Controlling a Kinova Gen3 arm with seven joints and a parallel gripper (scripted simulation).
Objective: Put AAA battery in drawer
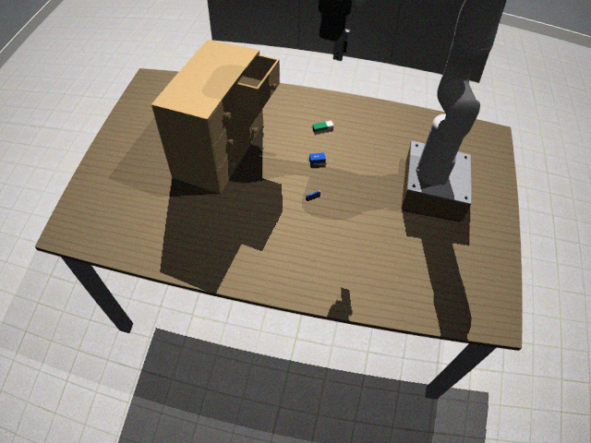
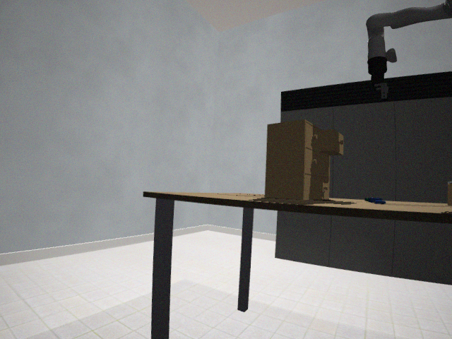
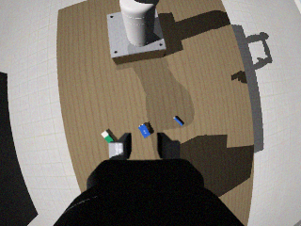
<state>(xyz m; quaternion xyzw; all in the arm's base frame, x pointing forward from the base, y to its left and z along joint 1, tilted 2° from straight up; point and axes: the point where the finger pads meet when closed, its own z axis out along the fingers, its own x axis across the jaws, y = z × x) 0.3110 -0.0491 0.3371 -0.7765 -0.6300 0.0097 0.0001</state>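
Right now my hand is 3 cm short of the AAA battery, 13 cm to the right of it and 43 cm above it. Round my hand: blue block (3 cm ahead, 1 cm to the right, 43 cm below); then green-and-white block (4 cm ahead, 16 cm to the right, 43 cm below).
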